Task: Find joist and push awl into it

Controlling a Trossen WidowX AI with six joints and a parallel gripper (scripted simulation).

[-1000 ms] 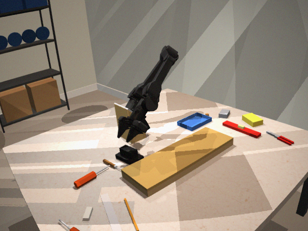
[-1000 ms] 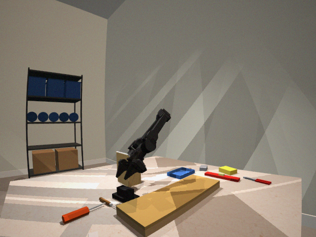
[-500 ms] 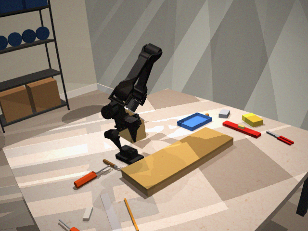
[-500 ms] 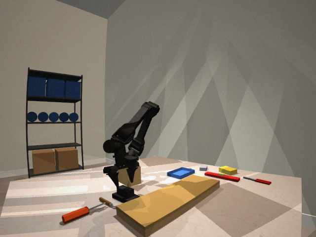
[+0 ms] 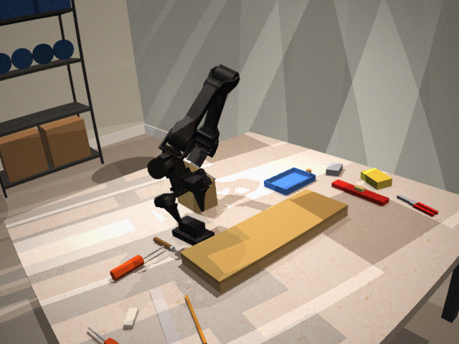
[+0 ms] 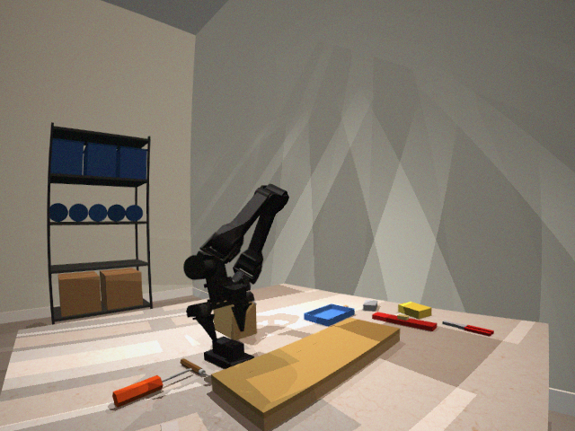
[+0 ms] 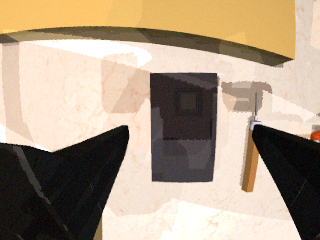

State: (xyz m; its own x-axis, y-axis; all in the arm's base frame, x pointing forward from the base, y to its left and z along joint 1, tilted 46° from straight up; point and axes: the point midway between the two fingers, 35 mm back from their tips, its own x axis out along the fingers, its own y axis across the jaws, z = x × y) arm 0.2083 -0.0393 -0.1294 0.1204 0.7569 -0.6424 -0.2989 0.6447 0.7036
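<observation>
The stud finder lies 30 mm below my gripper tip. From my gripper tip the other things lie so: pencil: 320 mm ahead, 160 mm to the right, 70 mm below; ruler: 310 mm ahead, 220 mm to the right, 70 mm below; awl: 90 mm to the right, 70 mm below, 10 mm ahead.
</observation>
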